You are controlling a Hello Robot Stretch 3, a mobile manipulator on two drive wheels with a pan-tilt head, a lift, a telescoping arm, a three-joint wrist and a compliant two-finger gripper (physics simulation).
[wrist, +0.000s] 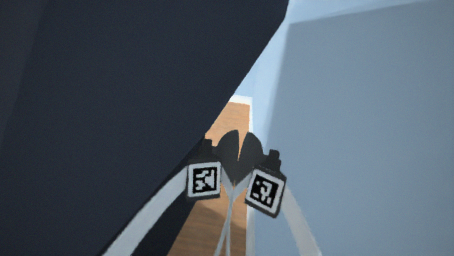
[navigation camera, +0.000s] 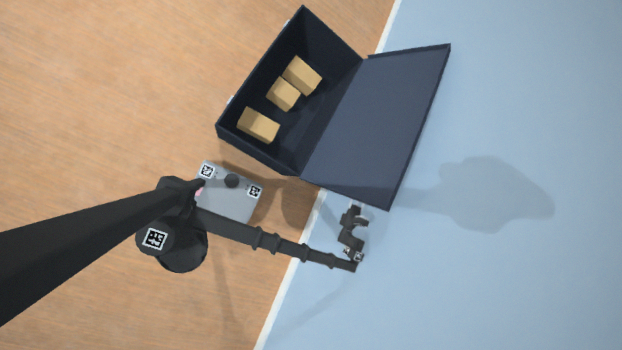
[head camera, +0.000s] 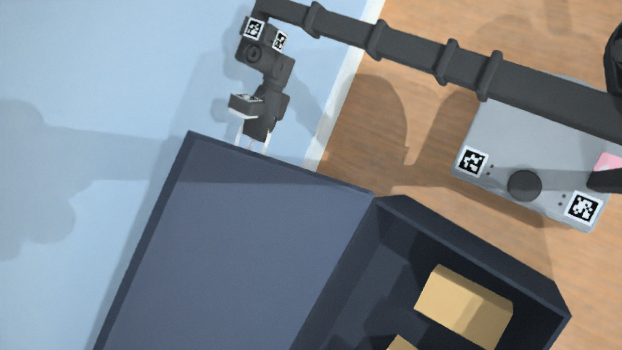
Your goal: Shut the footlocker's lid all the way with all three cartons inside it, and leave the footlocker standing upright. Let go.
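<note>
The dark blue footlocker (head camera: 480, 245) (navigation camera: 260, 155) stands upright with its lid (head camera: 240, 240) (navigation camera: 380, 115) (wrist: 100, 75) wide open, tilted back from the hinge side. Three tan cartons lie inside: one (head camera: 460, 305) (navigation camera: 258, 125) near the end closest to the robot, a small one (head camera: 401, 344) (navigation camera: 283, 94) in the middle, and one (navigation camera: 301, 75) beside it. My gripper (head camera: 252, 145) (navigation camera: 357, 204) (wrist: 240, 149) is shut and empty, with its fingertips close together. It is at the lid's near side edge; the fingertips are partly hidden by the lid in the head view. Contact cannot be told.
My grey base (head camera: 530, 135) (navigation camera: 230, 207) stands on the wood floor (navigation camera: 100, 100) near the footlocker's near end. The extended arm (head camera: 410, 50) (navigation camera: 290, 245) reaches across a white strip (head camera: 320, 150) (navigation camera: 280, 300) over the blue surface (head camera: 75, 60) (navigation camera: 500, 300) behind the footlocker.
</note>
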